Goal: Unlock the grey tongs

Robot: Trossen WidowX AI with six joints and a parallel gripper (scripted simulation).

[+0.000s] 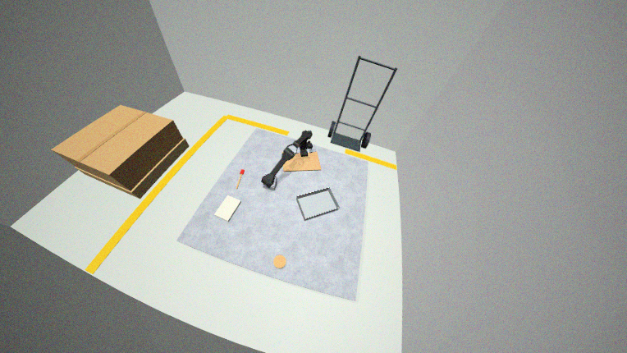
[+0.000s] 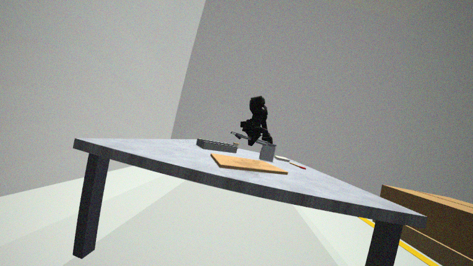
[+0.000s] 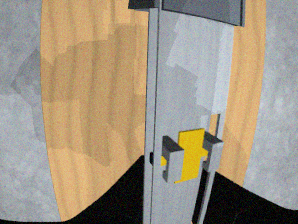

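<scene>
My gripper tip is 2 cm short of the yellow lock piece, 1 cm to the right of it and 4 cm below it. Also, from my gripper tip: wooden board 10 cm below; then red-tipped match 50 cm behind, 30 cm to the right, 10 cm below; then roasting tin 20 cm ahead, 44 cm to the right, 8 cm below.
</scene>
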